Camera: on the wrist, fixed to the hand. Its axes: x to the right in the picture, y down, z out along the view.
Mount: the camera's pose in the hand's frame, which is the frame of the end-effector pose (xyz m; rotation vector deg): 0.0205 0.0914 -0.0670 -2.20 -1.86 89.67
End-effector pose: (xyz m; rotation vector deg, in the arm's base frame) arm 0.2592 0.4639 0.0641 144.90 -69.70 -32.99
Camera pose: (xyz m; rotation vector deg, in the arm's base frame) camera 0.2397 0.3971 0.1558 49.68 -142.66 -9.99
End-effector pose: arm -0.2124 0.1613 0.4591 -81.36 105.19 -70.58
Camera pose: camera -0.3173 0.1692 0.4123 13.14 117.97 -17.02
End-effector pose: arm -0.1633 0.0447 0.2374 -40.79 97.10 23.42
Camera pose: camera -0.2755 0.0673 0.2246 43.93 109.51 84.67
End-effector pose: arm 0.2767 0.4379 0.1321 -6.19 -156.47 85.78
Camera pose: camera 0.2644 0.5447 0.0909 94.64 90.12 -49.86
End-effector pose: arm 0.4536 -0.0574 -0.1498 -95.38 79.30 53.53
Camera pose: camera 0.3705 -0.1371 -0.1478 -14.55 149.00 98.02
